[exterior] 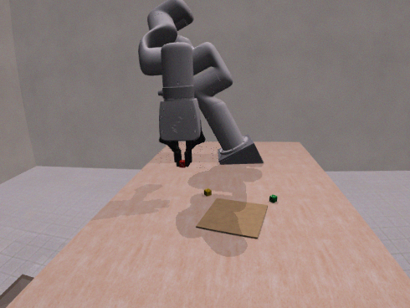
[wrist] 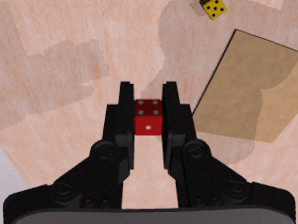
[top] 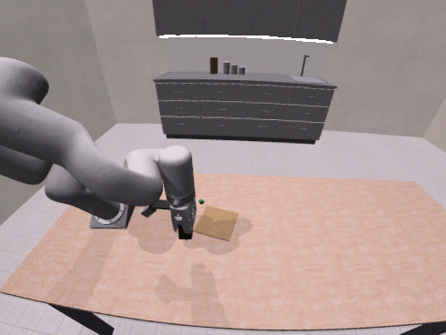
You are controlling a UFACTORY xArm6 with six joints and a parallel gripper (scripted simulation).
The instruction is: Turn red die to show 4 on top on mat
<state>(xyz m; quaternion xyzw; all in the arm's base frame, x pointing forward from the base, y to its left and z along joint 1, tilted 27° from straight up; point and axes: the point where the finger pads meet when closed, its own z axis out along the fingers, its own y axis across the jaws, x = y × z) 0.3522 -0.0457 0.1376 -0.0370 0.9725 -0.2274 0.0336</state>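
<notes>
Right now the mat is 7 cm ahead of my hand, 14 cm to the left of it and 12 cm below it. Round my hand: green die 1 cm behind, 24 cm to the left, 11 cm below; red die 1 cm ahead, 1 cm below; yellow die 3 cm behind, 5 cm to the left, 11 cm below.
</notes>
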